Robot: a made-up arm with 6 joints.
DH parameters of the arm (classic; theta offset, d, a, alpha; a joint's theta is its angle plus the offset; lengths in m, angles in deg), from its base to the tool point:
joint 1: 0 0.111 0 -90
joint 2: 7.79 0 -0.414 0
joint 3: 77.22 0 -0.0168 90
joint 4: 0 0.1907 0 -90
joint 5: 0 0 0.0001 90
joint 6: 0 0.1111 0 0
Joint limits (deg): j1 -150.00..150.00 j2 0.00..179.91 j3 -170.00..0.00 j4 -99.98..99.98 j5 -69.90..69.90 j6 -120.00..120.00
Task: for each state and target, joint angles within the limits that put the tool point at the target. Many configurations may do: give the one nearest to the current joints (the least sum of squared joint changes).
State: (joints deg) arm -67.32 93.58 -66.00 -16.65 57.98 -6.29
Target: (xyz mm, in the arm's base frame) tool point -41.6 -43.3 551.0
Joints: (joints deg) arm -75.76 52.45 -81.98 -31.00 62.94 -6.29
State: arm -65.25 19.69 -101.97 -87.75 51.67 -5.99
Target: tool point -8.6 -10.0 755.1
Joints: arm -62.54 60.89 -111.76 -88.11 6.28 -5.99
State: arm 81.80 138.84 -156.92 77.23 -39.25 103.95
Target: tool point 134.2 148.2 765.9
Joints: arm 70.81 102.31 -170.00 73.87 -47.04 103.95
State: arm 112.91 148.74 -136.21 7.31 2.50 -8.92
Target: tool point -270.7 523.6 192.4
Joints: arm 116.91 137.00 -103.68 7.06 19.01 -8.92
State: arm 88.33 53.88 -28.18 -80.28 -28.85 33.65
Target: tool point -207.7 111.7 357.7
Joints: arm 133.72 83.01 -34.58 -80.67 -41.73 33.65
